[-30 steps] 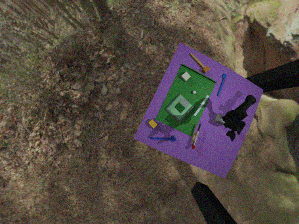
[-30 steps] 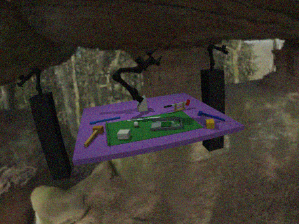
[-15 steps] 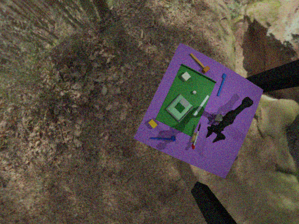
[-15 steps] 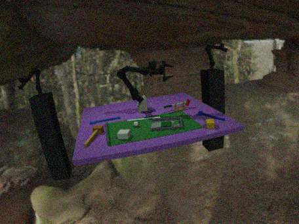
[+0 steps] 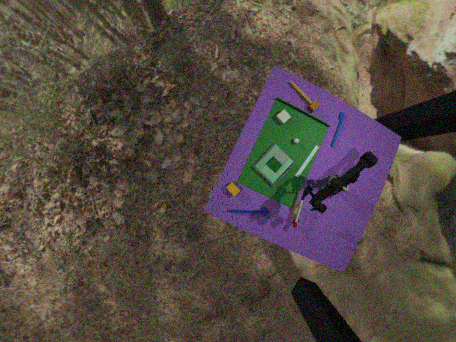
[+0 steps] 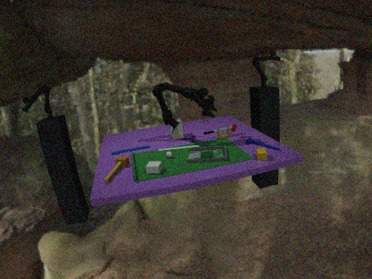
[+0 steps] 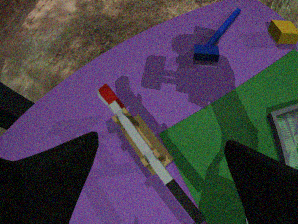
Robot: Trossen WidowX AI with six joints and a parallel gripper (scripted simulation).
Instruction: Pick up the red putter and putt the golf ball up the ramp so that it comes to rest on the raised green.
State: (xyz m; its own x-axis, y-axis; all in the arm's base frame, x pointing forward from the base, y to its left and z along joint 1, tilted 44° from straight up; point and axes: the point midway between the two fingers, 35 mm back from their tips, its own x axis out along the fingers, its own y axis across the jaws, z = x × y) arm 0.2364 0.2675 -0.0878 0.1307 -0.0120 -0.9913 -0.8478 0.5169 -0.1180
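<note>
Now: the white strip 5 cm ahead of my gripper tip, 31 cm to the right of it and 20 cm below it. The rest, counted from my gripper tip: white golf ball 21 cm ahead, 41 cm to the right, 18 cm below; yellow block 47 cm ahead, 14 cm to the left, 18 cm below.
</note>
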